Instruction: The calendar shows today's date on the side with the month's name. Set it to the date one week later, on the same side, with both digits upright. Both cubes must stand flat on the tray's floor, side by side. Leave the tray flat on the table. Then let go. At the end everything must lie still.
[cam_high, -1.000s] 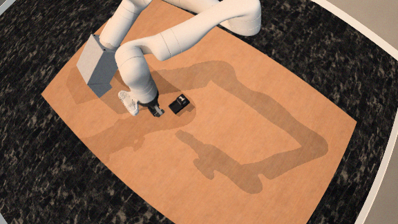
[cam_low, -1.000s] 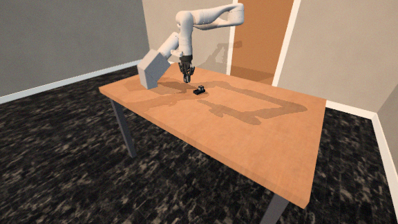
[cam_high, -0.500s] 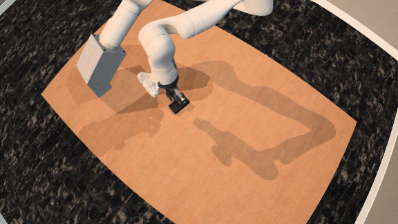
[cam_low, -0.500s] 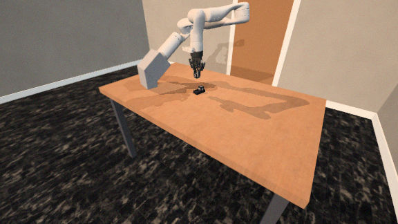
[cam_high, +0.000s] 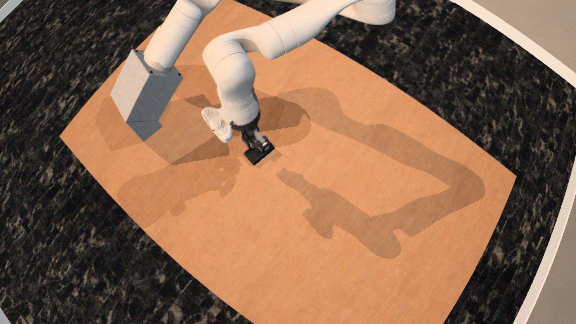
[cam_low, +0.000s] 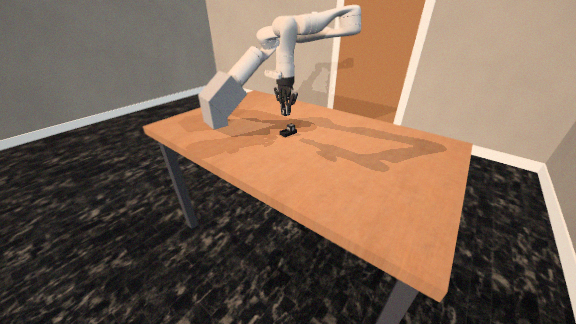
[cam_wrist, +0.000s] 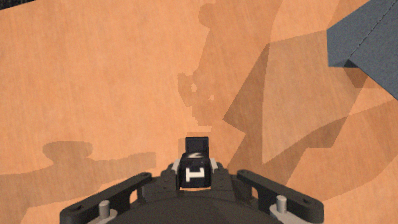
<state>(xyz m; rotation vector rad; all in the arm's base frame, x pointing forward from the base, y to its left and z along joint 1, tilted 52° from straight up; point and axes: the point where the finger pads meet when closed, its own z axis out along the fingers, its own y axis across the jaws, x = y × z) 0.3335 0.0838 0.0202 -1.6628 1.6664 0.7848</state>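
Now: the black calendar tray 12 cm below my hand and 2 cm to the left of it.
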